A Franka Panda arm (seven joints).
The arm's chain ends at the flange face. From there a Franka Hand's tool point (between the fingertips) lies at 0.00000 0.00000 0.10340 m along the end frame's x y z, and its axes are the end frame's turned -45 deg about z.
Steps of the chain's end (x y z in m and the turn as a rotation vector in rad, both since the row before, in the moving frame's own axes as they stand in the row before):
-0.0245, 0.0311, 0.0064, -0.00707, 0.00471, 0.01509
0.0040, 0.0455, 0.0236, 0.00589, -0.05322, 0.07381
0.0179, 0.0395, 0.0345, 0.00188, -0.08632, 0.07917
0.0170, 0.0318, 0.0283, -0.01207, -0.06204, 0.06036
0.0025, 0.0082, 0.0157, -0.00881, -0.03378, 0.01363
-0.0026, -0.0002, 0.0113, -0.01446, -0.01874, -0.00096
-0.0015, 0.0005, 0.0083, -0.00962, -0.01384, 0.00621
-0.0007, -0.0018, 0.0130, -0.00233, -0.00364, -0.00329
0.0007, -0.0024, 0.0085, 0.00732, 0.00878, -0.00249
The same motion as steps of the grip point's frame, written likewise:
-0.0395, 0.0055, 0.0064, -0.00833, -0.00167, 0.01509
-0.0326, 0.0306, 0.0235, 0.04180, -0.03347, 0.07381
-0.0212, 0.0339, 0.0341, 0.06237, -0.05971, 0.07917
-0.0158, 0.0307, 0.0281, 0.03533, -0.05240, 0.06036
-0.0071, 0.0057, 0.0156, 0.01766, -0.03012, 0.01363
-0.0041, -0.0023, 0.0113, 0.00303, -0.02348, -0.00096
-0.0031, -0.0010, 0.0083, 0.00298, -0.01659, 0.00621
0.0003, -0.0019, 0.0130, 0.00093, -0.00422, -0.00329
0.0034, -0.0011, 0.0085, -0.00103, 0.01138, -0.00249

